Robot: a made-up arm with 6 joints.
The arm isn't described. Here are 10 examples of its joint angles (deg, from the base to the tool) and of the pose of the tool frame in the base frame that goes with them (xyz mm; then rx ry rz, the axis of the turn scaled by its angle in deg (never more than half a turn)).
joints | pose
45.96 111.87 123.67 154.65 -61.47 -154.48 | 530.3 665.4 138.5 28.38 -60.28 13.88
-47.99 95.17 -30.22 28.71 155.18 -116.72 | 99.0 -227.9 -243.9 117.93 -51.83 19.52
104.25 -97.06 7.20 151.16 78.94 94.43 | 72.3 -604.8 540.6 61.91 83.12 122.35
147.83 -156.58 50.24 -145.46 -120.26 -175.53 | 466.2 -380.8 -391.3 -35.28 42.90 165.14
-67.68 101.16 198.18 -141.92 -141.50 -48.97 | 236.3 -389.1 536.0 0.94 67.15 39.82
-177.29 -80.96 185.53 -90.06 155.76 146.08 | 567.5 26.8 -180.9 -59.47 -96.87 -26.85
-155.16 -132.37 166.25 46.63 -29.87 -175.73 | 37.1 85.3 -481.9 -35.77 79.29 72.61
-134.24 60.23 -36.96 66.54 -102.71 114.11 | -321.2 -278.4 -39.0 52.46 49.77 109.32
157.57 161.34 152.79 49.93 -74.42 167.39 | -524.7 279.3 -249.3 56.41 84.91 21.26
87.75 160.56 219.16 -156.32 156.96 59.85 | -66.2 415.1 106.8 36.14 70.14 -44.54
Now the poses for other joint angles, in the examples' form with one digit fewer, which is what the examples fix.
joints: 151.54 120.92 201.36 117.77 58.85 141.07
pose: -360 147 393 -15.2 -66.2 -126.2
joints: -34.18 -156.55 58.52 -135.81 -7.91 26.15
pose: -442 378 -440 -79.3 -75.2 133.3
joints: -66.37 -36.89 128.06 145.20 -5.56 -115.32
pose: -218 682 611 90.6 139.5 46.7
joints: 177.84 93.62 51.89 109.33 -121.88 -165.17
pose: -842 2 -77 58.2 -0.9 80.5
